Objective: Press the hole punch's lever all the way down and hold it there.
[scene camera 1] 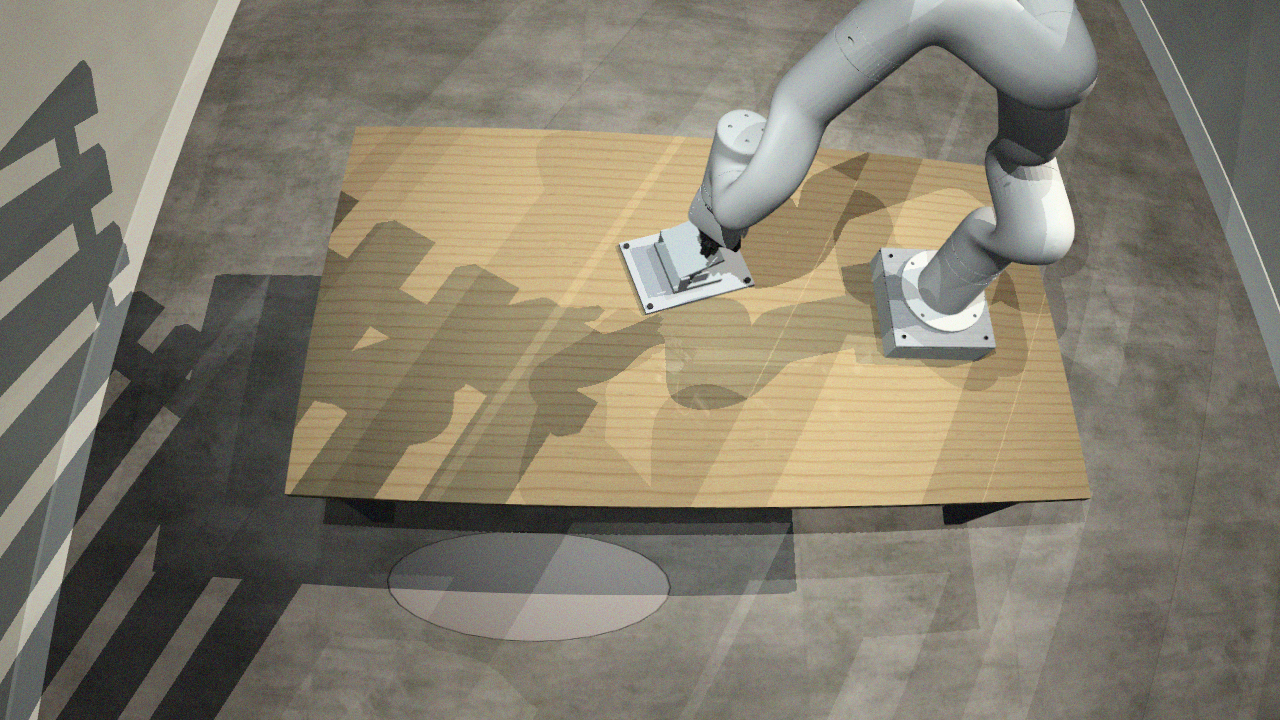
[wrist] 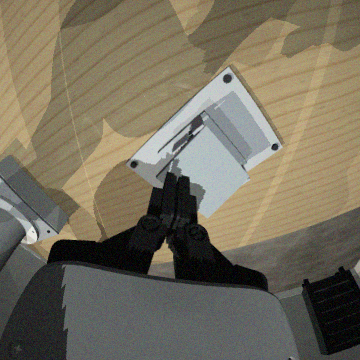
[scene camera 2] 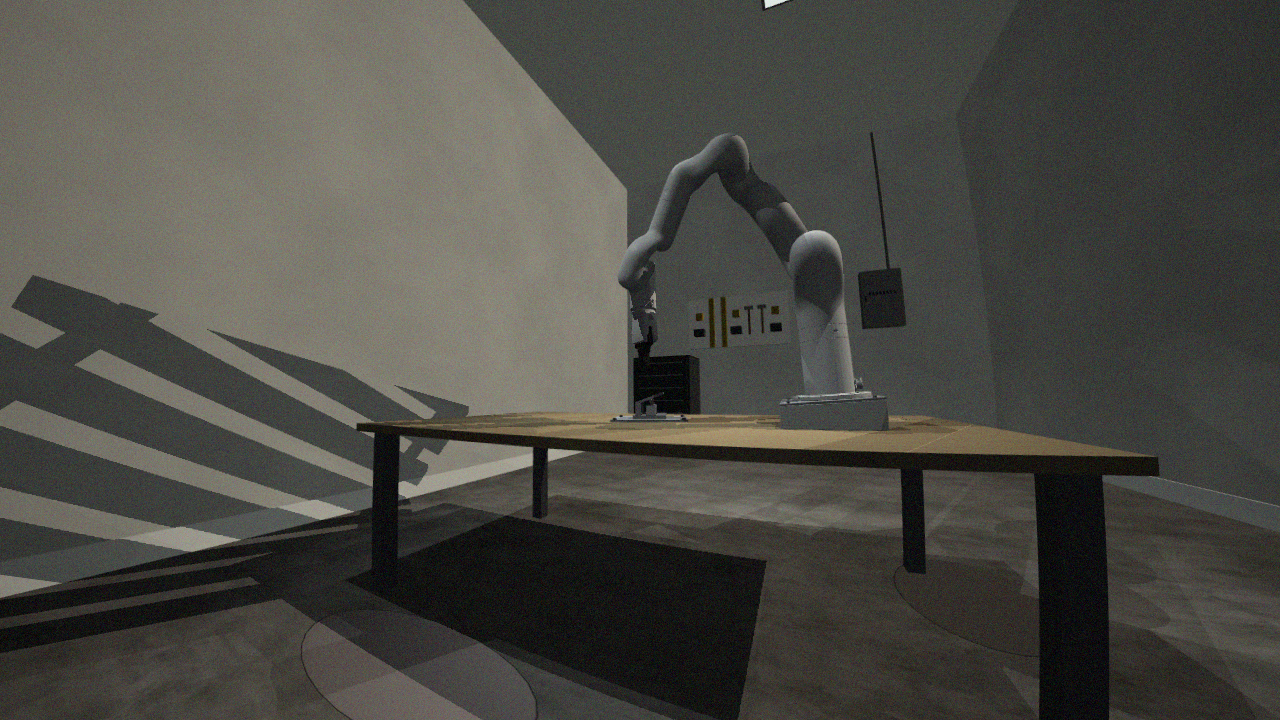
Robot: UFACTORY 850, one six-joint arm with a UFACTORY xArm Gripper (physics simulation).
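The hole punch's pale base plate [scene camera 1: 634, 269] [scene camera 2: 623, 419] [wrist: 150, 153] lies on the table. Its flat, light grey lever [scene camera 1: 682, 249] [scene camera 2: 654, 396] [wrist: 217, 165] slants up, with its raised end on the right in scene camera 2. My gripper [scene camera 1: 707, 251] [scene camera 2: 643, 359] [wrist: 172, 188] is shut and empty, pointing down. In scene camera 2 it hangs above the lever with a visible gap, apart from it. In the wrist view the fingertips overlap the lever's near left part and hide some of it; a shadow falls there.
The wooden table [scene camera 1: 805, 447] [scene camera 2: 939, 443] carries my arm's square base block [scene camera 1: 935, 347] [scene camera 2: 832, 415] [wrist: 32, 192], right of the punch in scene camera 1. A black drawer cabinet [scene camera 2: 666, 383] [wrist: 332, 312] stands beyond the table.
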